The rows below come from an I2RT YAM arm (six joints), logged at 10 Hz.
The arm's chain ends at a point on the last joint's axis. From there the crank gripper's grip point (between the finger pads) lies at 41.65 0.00 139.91 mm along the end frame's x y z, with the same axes.
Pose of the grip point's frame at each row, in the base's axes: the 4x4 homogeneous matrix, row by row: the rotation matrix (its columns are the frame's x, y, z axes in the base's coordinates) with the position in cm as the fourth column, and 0 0 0 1 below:
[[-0.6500 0.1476 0.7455 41.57], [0.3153 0.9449 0.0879 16.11], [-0.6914 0.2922 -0.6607 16.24], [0 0 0 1]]
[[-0.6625 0.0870 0.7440 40.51], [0.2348 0.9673 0.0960 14.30], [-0.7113 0.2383 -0.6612 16.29], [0 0 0 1]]
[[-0.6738 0.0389 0.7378 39.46], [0.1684 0.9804 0.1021 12.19], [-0.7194 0.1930 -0.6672 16.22], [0 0 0 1]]
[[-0.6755 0.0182 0.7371 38.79], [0.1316 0.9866 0.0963 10.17], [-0.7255 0.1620 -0.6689 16.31], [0 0 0 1]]
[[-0.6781 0.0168 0.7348 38.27], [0.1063 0.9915 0.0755 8.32], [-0.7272 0.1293 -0.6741 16.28], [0 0 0 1]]
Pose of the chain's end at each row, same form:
[[-0.6500 0.1476 0.7455 33.85], [0.3153 0.9449 0.0879 13.57], [-0.6914 0.2922 -0.6607 28.36], [0 0 0 1]]
[[-0.6625 0.0870 0.7440 32.86], [0.2348 0.9673 0.0960 11.98], [-0.7113 0.2383 -0.6612 28.50], [0 0 0 1]]
[[-0.6738 0.0389 0.7378 31.94], [0.1684 0.9804 0.1021 10.06], [-0.7194 0.1930 -0.6672 28.55], [0 0 0 1]]
[[-0.6755 0.0182 0.7371 31.29], [0.1316 0.9866 0.0963 8.27], [-0.7255 0.1620 -0.6689 28.69], [0 0 0 1]]
[[-0.6781 0.0168 0.7348 30.81], [0.1063 0.9915 0.0755 6.82], [-0.7272 0.1293 -0.6741 28.74], [0 0 0 1]]

